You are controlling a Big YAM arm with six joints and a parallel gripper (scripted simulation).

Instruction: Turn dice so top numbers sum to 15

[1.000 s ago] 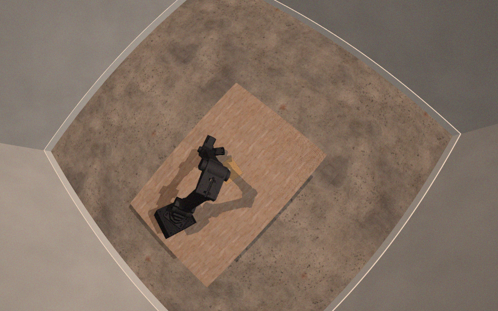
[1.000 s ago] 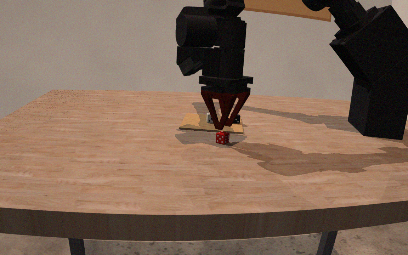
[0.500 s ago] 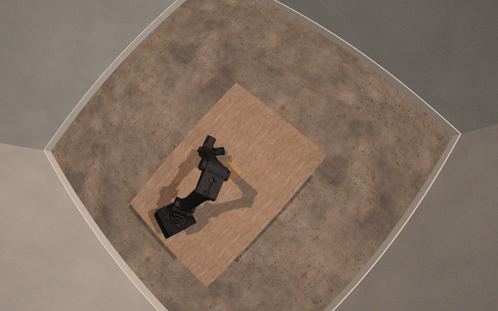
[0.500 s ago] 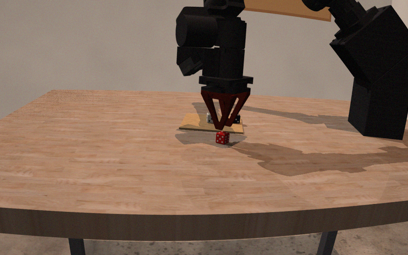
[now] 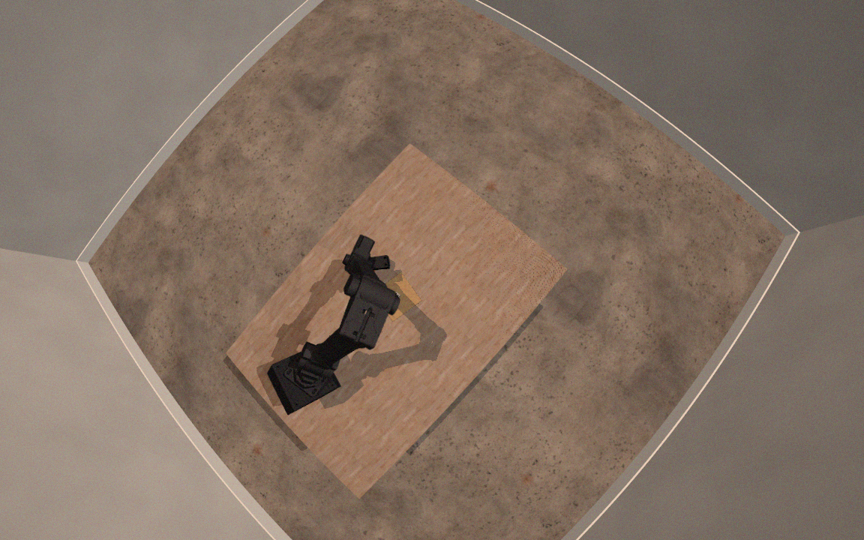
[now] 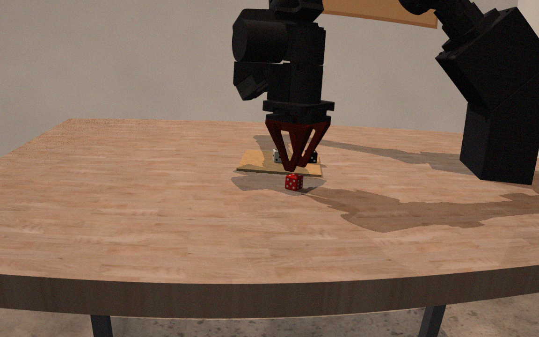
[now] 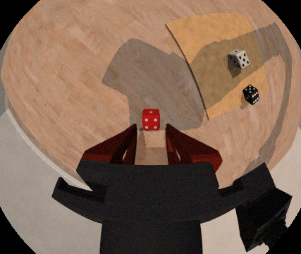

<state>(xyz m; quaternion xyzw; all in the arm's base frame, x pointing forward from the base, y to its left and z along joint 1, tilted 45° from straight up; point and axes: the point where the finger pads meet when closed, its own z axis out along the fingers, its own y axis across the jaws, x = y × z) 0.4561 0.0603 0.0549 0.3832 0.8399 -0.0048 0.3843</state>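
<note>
Now: the red die 3 cm below my hand. The rest, counted from my hand: tan mat (4 cm behind, 14 cm to the right, 4 cm below); black die (10 cm behind, 12 cm to the right, 2 cm below); white die (4 cm behind, 14 cm to the right, 2 cm below).
</note>
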